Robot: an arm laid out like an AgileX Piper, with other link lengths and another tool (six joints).
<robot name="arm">
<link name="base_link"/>
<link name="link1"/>
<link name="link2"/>
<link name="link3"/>
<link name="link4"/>
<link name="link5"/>
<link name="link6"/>
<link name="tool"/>
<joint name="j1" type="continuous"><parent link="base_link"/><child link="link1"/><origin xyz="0 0 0.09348" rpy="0 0 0"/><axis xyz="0 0 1"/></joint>
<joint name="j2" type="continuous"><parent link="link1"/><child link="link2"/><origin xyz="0 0 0" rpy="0 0 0"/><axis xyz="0 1 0"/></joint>
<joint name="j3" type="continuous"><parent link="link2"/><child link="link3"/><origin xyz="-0.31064 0 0.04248" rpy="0 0 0"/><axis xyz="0 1 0"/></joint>
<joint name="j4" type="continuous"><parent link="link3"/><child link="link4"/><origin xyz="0.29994 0 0.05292" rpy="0 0 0"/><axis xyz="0.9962 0 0.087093"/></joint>
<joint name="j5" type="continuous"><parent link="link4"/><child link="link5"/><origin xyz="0 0 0" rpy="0 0 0"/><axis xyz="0 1 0"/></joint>
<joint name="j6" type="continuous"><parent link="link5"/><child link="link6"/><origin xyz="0.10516 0 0.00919" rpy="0 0 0"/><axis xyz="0.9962 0 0.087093"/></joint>
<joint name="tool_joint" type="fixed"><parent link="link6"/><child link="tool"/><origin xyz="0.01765 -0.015 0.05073" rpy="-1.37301 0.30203 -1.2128"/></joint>
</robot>
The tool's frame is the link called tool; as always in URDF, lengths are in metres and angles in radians. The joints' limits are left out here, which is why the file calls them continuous.
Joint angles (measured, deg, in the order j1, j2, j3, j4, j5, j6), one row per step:
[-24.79 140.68 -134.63 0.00 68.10 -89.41]
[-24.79 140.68 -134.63 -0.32 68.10 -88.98]
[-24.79 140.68 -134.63 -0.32 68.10 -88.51]
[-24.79 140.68 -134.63 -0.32 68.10 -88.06]
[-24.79 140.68 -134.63 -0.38 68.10 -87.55]
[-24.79 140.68 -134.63 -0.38 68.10 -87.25]
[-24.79 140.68 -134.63 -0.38 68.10 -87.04]
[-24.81 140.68 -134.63 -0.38 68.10 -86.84]
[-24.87 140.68 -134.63 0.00 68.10 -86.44]
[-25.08 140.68 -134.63 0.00 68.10 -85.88]
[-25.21 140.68 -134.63 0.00 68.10 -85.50]
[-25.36 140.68 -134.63 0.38 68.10 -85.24]
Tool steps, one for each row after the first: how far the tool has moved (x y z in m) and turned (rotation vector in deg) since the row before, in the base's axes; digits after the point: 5 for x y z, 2 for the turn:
[-0.00001 -0.00082 -0.00014 -0.15 0.07 -0.40]
[0.00028 -0.00028 0.00014 0.15 -0.07 -0.44]
[0.00027 -0.00027 0.00014 0.14 -0.07 -0.42]
[0.00025 -0.00041 0.00010 0.11 -0.05 -0.48]
[0.00018 -0.00018 0.00009 0.10 -0.05 -0.28]
[0.00012 -0.00013 0.00006 0.07 -0.03 -0.20]
[0.00004 -0.00033 0.00006 0.06 -0.03 -0.21]
[0.00032 -0.00020 0.00044 0.47 -0.22 -0.44]
[-0.00050 -0.00253 0.00017 0.18 -0.08 -0.73]
[-0.00030 -0.00159 0.00011 0.12 -0.06 -0.49]
[-0.00013 -0.00105 0.00039 0.43 -0.20 -0.40]

